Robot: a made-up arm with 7 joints. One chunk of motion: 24 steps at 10 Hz.
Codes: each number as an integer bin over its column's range. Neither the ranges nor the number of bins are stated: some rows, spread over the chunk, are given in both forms.
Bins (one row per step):
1: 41 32 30 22 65 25 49
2: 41 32 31 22 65 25 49
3: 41 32 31 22 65 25 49
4: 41 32 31 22 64 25 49
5: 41 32 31 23 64 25 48
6: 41 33 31 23 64 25 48
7: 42 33 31 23 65 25 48
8: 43 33 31 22 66 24 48
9: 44 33 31 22 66 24 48
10: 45 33 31 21 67 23 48
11: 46 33 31 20 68 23 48
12: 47 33 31 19 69 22 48
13: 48 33 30 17 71 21 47
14: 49 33 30 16 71 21 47
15: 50 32 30 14 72 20 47
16: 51 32 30 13 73 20 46
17: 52 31 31 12 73 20 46
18: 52 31 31 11 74 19 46
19: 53 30 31 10 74 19 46
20: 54 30 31 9 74 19 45
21: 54 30 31 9 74 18 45
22: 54 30 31 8 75 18 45
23: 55 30 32 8 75 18 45
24: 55 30 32 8 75 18 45
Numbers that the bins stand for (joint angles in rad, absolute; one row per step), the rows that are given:
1: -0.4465 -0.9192 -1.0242 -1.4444 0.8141 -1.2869 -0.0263
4: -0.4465 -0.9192 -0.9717 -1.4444 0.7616 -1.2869 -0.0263
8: -0.3414 -0.8667 -0.9717 -1.4444 0.8667 -1.3394 -0.0788
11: -0.1838 -0.8667 -0.9717 -1.5495 0.9717 -1.3919 -0.0788
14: -0.0263 -0.8667 -1.0242 -1.7596 1.1293 -1.4970 -0.1313
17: 0.1313 -0.9717 -0.9717 -1.9697 1.2343 -1.5495 -0.1838
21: 0.2364 -1.0242 -0.9717 -2.1273 1.2869 -1.6545 -0.2364
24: 0.2889 -1.0242 -0.9192 -2.1798 1.3394 -1.6545 -0.2364
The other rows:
2: -0.4465 -0.9192 -0.9717 -1.4444 0.8141 -1.2869 -0.0263
3: -0.4465 -0.9192 -0.9717 -1.4444 0.8141 -1.2869 -0.0263
5: -0.4465 -0.9192 -0.9717 -1.3919 0.7616 -1.2869 -0.0788
6: -0.4465 -0.8667 -0.9717 -1.3919 0.7616 -1.2869 -0.0788
7: -0.3939 -0.8667 -0.9717 -1.3919 0.8141 -1.2869 -0.0788
9: -0.2889 -0.8667 -0.9717 -1.4444 0.8667 -1.3394 -0.0788
10: -0.2364 -0.8667 -0.9717 -1.4970 0.9192 -1.3919 -0.0788
12: -0.1313 -0.8667 -0.9717 -1.6020 1.0242 -1.4444 -0.0788
13: -0.0788 -0.8667 -1.0242 -1.7071 1.1293 -1.4970 -0.1313
15: 0.0263 -0.9192 -1.0242 -1.8646 1.1818 -1.5495 -0.1313
16: 0.0788 -0.9192 -1.0242 -1.9172 1.2343 -1.5495 -0.1838
18: 0.1313 -0.9717 -0.9717 -2.0222 1.2869 -1.6020 -0.1838
19: 0.1838 -1.0242 -0.9717 -2.0747 1.2869 -1.6020 -0.1838
20: 0.2364 -1.0242 -0.9717 -2.1273 1.2869 -1.6020 -0.2364
22: 0.2364 -1.0242 -0.9717 -2.1798 1.3394 -1.6545 -0.2364
23: 0.2889 -1.0242 -0.9192 -2.1798 1.3394 -1.6545 -0.2364

